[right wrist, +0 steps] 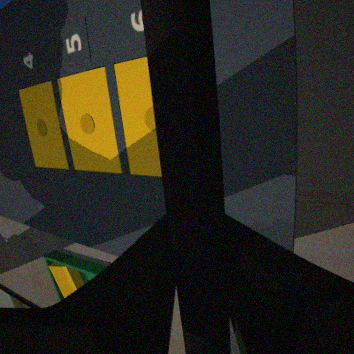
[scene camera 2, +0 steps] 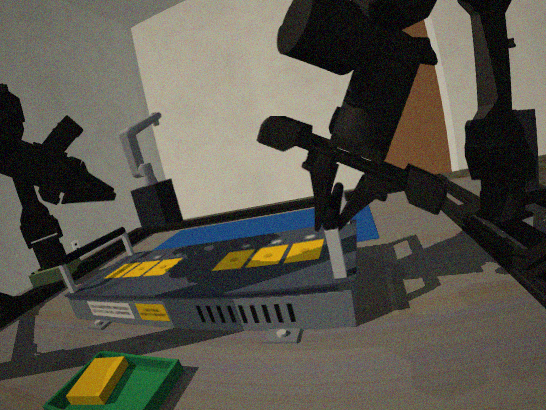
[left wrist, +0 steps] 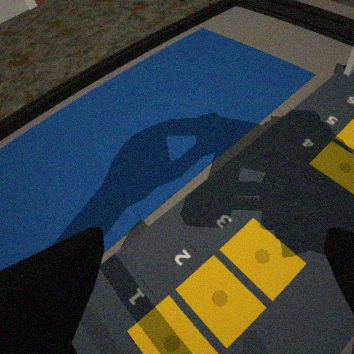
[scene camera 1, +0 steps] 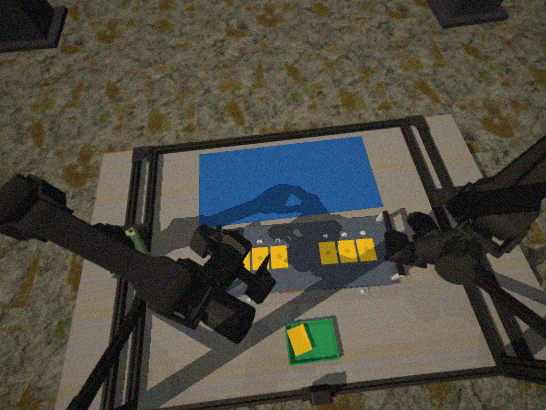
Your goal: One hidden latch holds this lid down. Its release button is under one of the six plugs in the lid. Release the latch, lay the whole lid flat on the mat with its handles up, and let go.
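Frame: origin at the left arm's base, x ahead, y left, z up, level; metres.
Where they show: left gripper, between the fingertips: (scene camera 2: 114,194) (left wrist: 215,239) (scene camera 1: 253,243); right gripper, between the fingertips: (right wrist: 193,225) (scene camera 2: 324,233) (scene camera 1: 387,259); left arm's base, origin of its link: (scene camera 2: 54,264); right arm's base, origin of its link: (scene camera 2: 503,215) (scene camera 1: 460,210).
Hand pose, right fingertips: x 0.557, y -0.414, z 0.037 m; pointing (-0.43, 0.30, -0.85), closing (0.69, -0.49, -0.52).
Things, the pixels of their top centre, and the offset from my right fingertips. "pt": a spot on its surface instead. Level surfaces: height alone.
- dark grey lid, a spot on its surface: (scene camera 2: 210,287) pt 0.136 m back, 0.031 m left, 0.035 m down
- right handle, a spot on its surface: (right wrist: 185,100) pt 0.037 m ahead, 0.030 m left, 0.030 m up
- left handle, a spot on its surface: (scene camera 2: 94,248) pt 0.343 m back, 0.227 m left, 0.009 m up
- blue mat, height of its surface: 0.088 m down
- green tray, centre of its top: (scene camera 2: 110,383) (right wrist: 82,297) (scene camera 1: 311,341) 0.260 m back, 0.047 m right, 0.073 m down
- yellow block, centre of its top: (scene camera 2: 96,375) (right wrist: 66,286) (scene camera 1: 299,339) 0.282 m back, 0.028 m right, 0.073 m down
The dark grey lid (scene camera 1: 300,285) (scene camera 2: 210,287) lies level on its box. Yellow plugs 1, 2 (left wrist: 220,298) and 3 (scene camera 1: 279,256) (left wrist: 262,260) are at its left, plugs 4 (scene camera 1: 328,253) (right wrist: 43,125), 5 (right wrist: 90,122) and 6 (scene camera 1: 366,249) at its right. Each shows a round mark. My right gripper (scene camera 1: 395,245) (scene camera 2: 327,224) is shut on the right handle (scene camera 2: 336,255) (right wrist: 185,100), at the bar. My left gripper (scene camera 1: 242,245) (left wrist: 215,239) is open above the lid's left part. The left handle (scene camera 2: 95,248) stands free; the left arm hides it in scene camera 1. No latch shows.
The blue mat (scene camera 1: 280,170) (scene camera 2: 200,236) (left wrist: 125,95) lies behind the box. A green tray (scene camera 1: 327,340) (scene camera 2: 145,382) with a yellow block (scene camera 1: 300,340) (scene camera 2: 98,380) stands in front. Dark rails (scene camera 1: 280,135) frame the table. A grey bent arm (scene camera 2: 132,150) stands on a dark block (scene camera 2: 157,202).
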